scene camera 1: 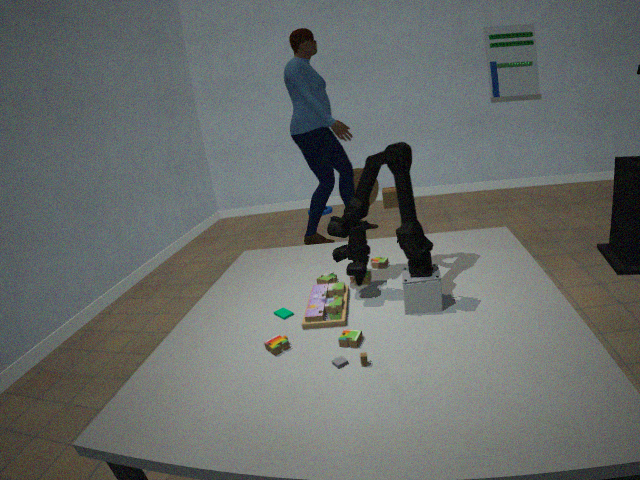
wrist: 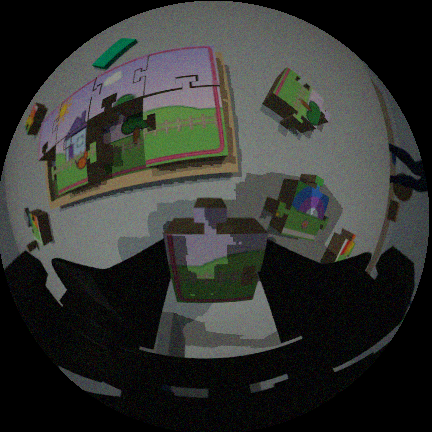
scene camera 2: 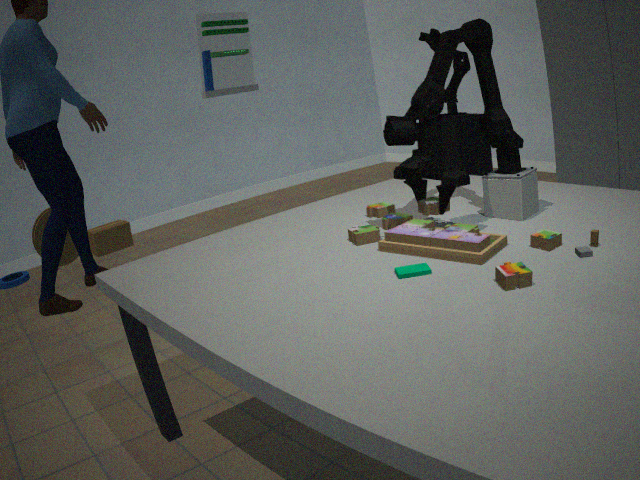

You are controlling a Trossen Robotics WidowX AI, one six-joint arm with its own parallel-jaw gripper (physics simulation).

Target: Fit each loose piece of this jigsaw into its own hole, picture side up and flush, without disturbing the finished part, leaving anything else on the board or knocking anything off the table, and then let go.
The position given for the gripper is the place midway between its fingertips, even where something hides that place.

In view: the gripper (scene camera 2: 432, 212).
The gripper is seen too in scene camera 1 (scene camera 1: 360, 281) and in the wrist view (wrist: 213, 239).
